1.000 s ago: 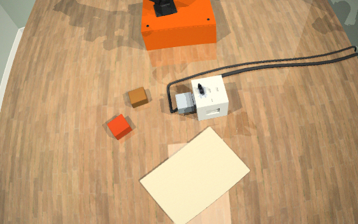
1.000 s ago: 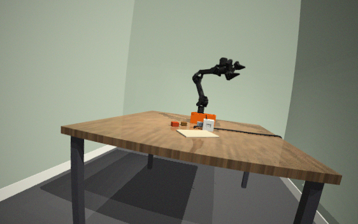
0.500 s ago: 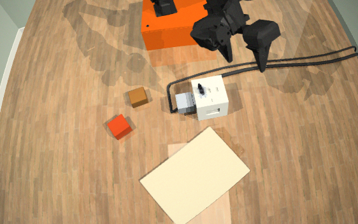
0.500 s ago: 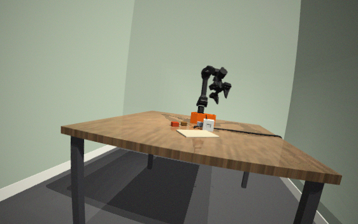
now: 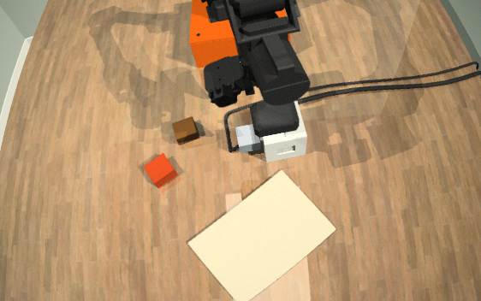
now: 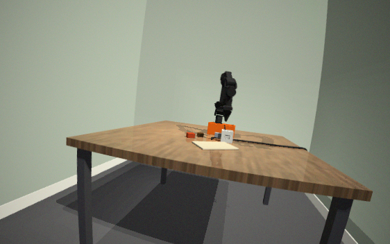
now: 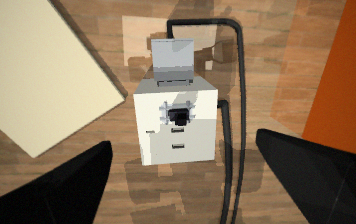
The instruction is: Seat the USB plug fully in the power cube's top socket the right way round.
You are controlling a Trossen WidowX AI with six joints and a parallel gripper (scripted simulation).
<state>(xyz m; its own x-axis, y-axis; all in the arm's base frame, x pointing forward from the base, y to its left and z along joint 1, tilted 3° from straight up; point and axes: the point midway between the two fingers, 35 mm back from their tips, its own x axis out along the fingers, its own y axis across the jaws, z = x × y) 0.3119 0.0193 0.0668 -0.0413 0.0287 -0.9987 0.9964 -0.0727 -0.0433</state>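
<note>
The dark USB plug is 40 mm below my gripper tip. Also, from my gripper tip: USB socket 70 mm below; brown block 70 mm behind, 160 mm to the right, 120 mm below; cream sheet 180 mm ahead, 60 mm to the right, 130 mm below.
</note>
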